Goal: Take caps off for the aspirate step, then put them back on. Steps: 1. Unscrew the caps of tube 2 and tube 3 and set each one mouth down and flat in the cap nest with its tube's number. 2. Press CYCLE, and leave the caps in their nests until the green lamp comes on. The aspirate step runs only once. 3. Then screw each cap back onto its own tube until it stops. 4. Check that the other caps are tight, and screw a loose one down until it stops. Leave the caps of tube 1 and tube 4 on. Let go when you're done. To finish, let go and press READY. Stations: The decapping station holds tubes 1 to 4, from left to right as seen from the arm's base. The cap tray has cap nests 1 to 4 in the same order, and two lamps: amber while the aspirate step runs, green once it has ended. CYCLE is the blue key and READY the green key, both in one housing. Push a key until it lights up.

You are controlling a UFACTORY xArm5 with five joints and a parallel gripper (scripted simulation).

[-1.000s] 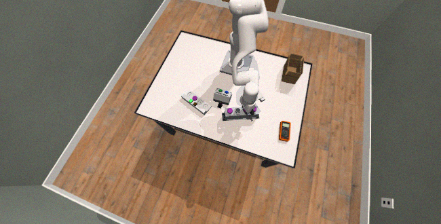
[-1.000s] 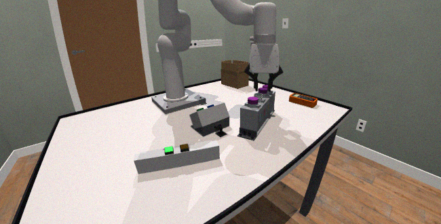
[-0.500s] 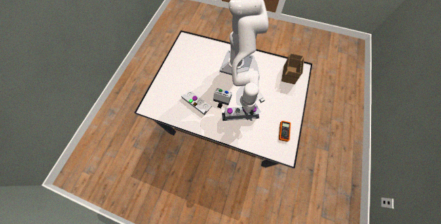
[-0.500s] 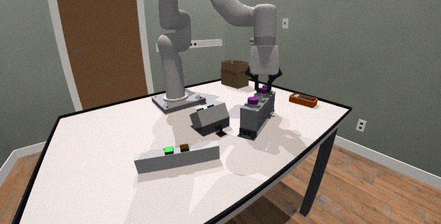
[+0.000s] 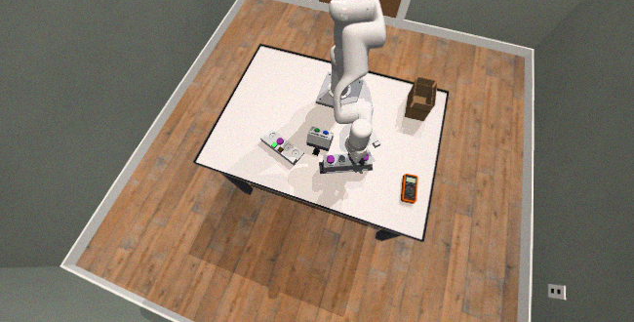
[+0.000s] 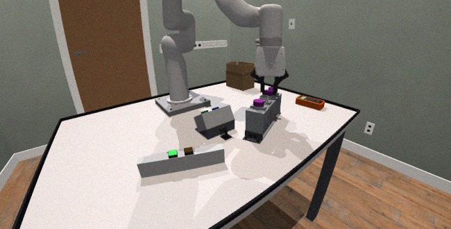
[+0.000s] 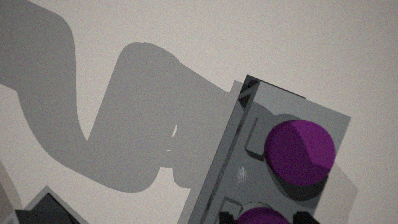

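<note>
My hand is 1 cm above the purple cap. From my hand the other things lie so: key housing: 19 cm to the right, 8 cm below, 8 cm behind; then blue key: 17 cm to the right, 10 cm behind, 6 cm below; then grey decapping station: 13 cm below, 2 cm to the right, 1 cm ahead.
</note>
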